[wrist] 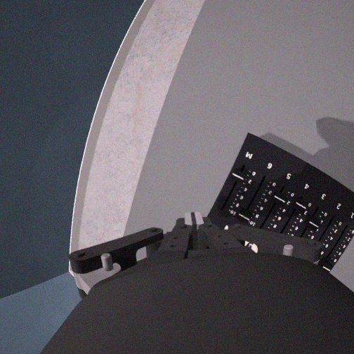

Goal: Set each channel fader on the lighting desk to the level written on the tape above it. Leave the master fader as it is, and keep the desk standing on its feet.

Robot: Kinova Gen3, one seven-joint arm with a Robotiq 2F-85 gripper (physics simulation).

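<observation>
The black lighting desk point(257, 145) lies at the lower right, its labels M and 6 to 1 upside down. The master fader point(238, 176) is near its 2 mark. The channel 6 fader point(245, 216) is near 10. The channel 5 fader point(280, 199) is near 2, the channel 4 fader point(301, 205) is near the 0 end, and the channel 3 fader point(314, 223) is a little further along. The channel 1 fader point(326, 268) shows low at the right. Channel 2's knob cannot be made out. My gripper point(192, 222) is shut and empty, left of the desk in view, hiding its lower part.
The desk is on a grey round-edged table point(215, 90) with a pale band point(125, 125) along its left side. Dark blue floor point(45, 100) lies beyond the edge. A shadow falls behind the desk. Small white patches point(251, 246) show partly behind the gripper linkage; their writing is unreadable.
</observation>
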